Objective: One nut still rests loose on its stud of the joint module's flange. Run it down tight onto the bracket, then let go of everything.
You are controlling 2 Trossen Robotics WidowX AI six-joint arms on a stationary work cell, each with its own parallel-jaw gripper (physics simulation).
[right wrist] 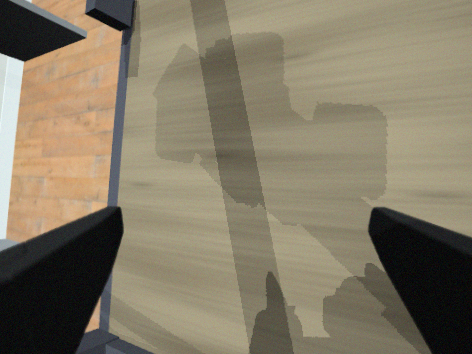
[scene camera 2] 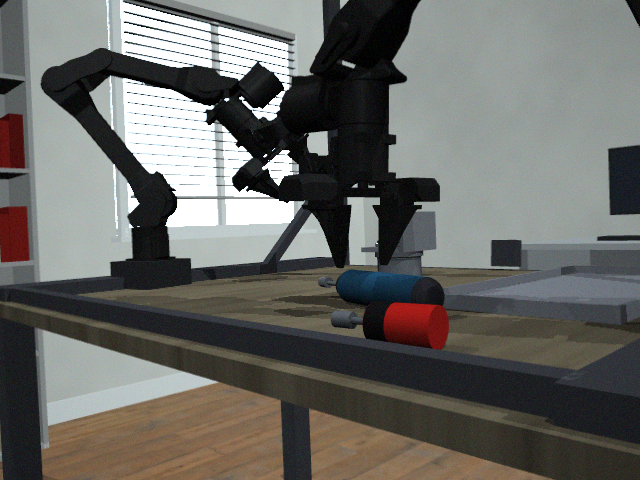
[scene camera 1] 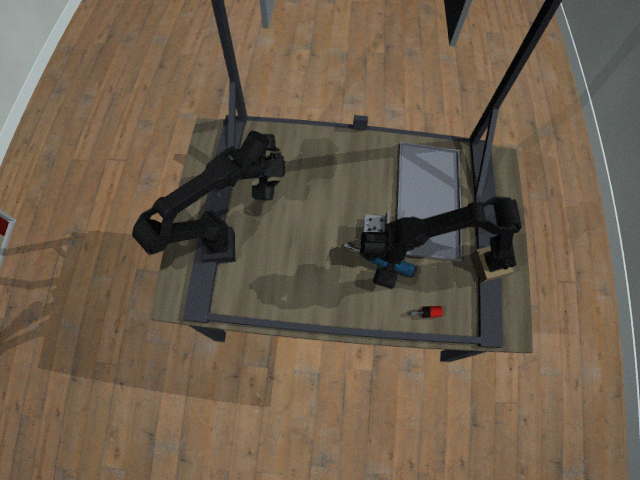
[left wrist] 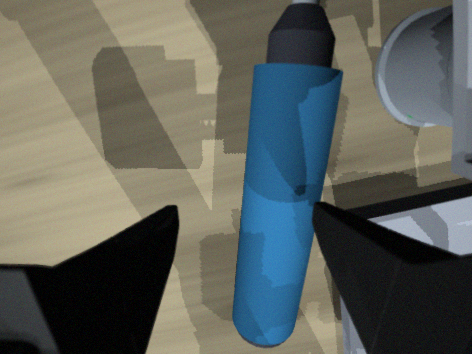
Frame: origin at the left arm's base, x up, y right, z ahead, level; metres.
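Seen in the pictures: left gripper, fingertip midpoint: (scene camera 2: 362, 266) (scene camera 1: 385, 264) (left wrist: 246, 213); right gripper, fingertip midpoint: (right wrist: 248, 219); left arm's base, origin of the base link: (scene camera 1: 495, 260); right arm's base, origin of the base link: (scene camera 2: 150, 259) (scene camera 1: 216, 243).
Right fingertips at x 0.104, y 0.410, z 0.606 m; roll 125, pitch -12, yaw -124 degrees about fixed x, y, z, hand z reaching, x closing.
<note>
Pixels of each thing's top centre, then the offset from my right fingertips to it. "spot": a spot on its surface instead.
- blue nut driver, surface spot: (left wrist: 280, 200) spot: dx -0.127, dy -0.320, dz -0.264 m
- red nut driver, middle of its top: (scene camera 2: 383, 301) (scene camera 1: 427, 311) dx -0.134, dy -0.505, dz -0.347 m
- grey tray, middle of its top: (scene camera 2: 588, 279) (scene camera 1: 430, 197) dx -0.152, dy -0.135, dz -0.482 m
The joint module with its bracket (scene camera 1: 375, 223) (scene camera 2: 422, 232) stands beside the tray; several studs show on its plate in scene camera 1, but which nut is loose cannot be told. A blue nut driver (scene camera 1: 404, 268) (scene camera 2: 379, 287) (left wrist: 280, 200) lies on the table, its socket pointing left in the scene views. My left gripper (scene camera 2: 360, 264) (left wrist: 246, 213) is open and points down just above the blue handle, which shows between its fingertips in the left wrist view, nearer the right finger. My right gripper (right wrist: 248, 219) is open and empty, high over the table's other side.
A red nut driver (scene camera 1: 432, 311) (scene camera 2: 413, 324) lies near the table's front edge. The grey tray (scene camera 1: 429, 147) (scene camera 2: 537, 308) is behind the blue driver, close to the module. Dark frame rails (scene camera 1: 341, 331) border the table.
</note>
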